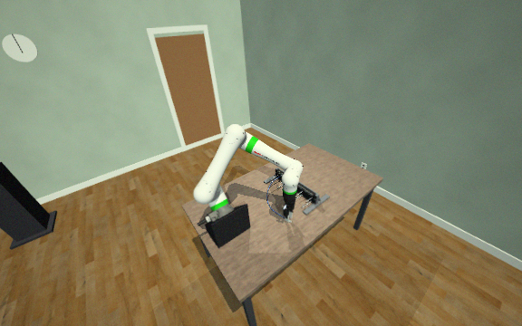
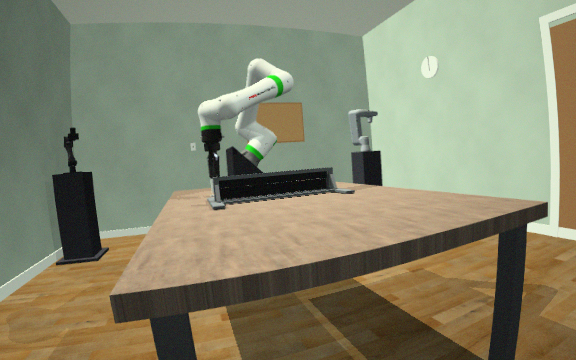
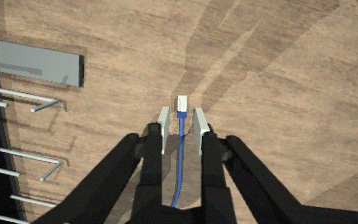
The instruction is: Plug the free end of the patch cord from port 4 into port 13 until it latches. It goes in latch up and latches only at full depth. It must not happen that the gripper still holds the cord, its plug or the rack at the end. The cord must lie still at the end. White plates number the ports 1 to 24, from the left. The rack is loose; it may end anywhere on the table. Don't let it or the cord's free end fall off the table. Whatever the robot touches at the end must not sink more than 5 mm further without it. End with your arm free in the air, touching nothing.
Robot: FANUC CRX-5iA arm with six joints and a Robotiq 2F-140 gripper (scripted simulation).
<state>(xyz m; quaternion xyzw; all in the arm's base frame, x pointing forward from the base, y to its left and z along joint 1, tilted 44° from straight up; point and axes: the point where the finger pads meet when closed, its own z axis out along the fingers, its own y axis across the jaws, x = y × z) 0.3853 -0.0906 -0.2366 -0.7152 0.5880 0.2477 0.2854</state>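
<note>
Right now the free end of patch cord is 4 cm below my hand and 1 cm to the right of it.
</note>
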